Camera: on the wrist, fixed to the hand. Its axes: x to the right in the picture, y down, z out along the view.
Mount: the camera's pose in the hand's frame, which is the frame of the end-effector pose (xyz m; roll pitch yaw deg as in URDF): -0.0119 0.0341 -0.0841 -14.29 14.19 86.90
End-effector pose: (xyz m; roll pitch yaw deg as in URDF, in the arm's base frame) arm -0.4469 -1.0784 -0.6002 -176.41 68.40 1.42
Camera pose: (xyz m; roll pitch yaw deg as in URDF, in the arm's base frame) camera -0.3743 -1.1159 -0.5590 97.69 -1.09 -77.60
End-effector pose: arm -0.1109 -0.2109 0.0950 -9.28 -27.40 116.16
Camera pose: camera -0.1422 -0.1927 0.0110 -43.95 19.22 -167.92
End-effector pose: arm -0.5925 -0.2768 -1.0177 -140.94 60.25 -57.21
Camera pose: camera -0.6419 -0.3469 -0.9856 104.21 14.70 -167.68
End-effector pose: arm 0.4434 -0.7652 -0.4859 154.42 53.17 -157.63
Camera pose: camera 0.3851 -0.7952 -0.4221 105.81 -19.95 147.65
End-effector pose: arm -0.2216 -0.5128 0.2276 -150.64 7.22 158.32
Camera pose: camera -0.1910 -0.4486 0.2852 159.80 15.40 69.46
